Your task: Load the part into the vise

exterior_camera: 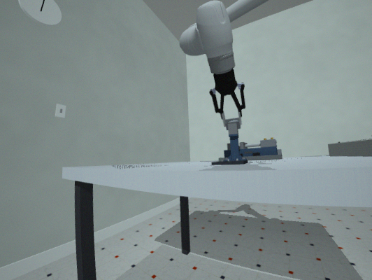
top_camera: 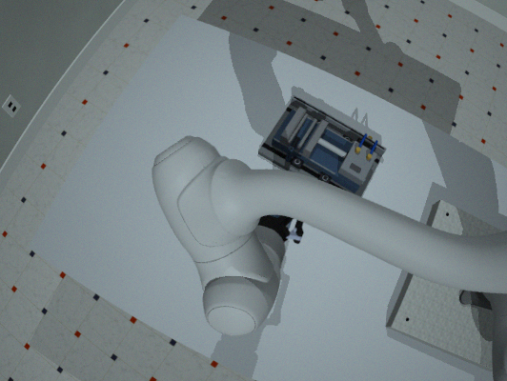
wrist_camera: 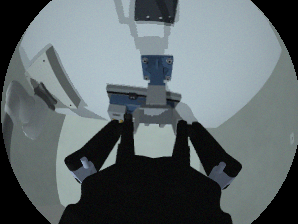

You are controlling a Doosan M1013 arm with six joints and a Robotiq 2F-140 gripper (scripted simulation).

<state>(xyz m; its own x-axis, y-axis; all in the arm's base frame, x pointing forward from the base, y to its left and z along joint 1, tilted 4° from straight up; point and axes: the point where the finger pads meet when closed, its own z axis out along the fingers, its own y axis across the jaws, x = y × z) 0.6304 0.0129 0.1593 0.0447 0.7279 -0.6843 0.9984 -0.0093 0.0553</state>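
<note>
My gripper is now 20 mm to the left of the part and 20 mm above it. Round my hand: vise (70 mm behind, 210 mm to the right, 150 mm below); air cylinder (160 mm behind, 190 mm to the right, 110 mm below).
</note>
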